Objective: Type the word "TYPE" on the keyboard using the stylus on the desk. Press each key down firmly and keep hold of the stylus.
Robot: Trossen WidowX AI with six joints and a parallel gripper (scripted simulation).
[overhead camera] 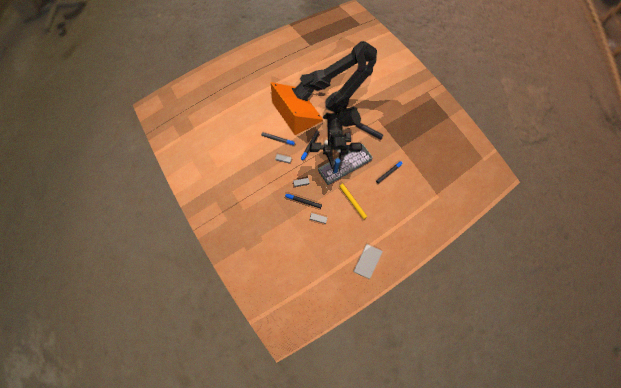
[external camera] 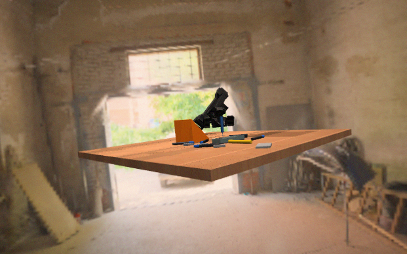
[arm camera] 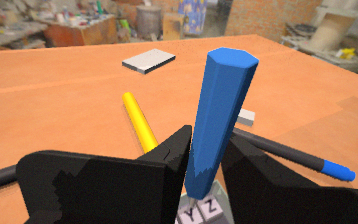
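The white cylinder lies 12 cm behind my gripper tip, 7 cm to the left of it and 9 cm below it. The rest, counted from my gripper tip: dark cylinder 14 cm behind, 23 cm to the left, 9 cm below; yellow stick 10 cm ahead, 3 cm to the left, 9 cm below; blue stylus 1 cm behind, 1 cm to the left, 2 cm below.
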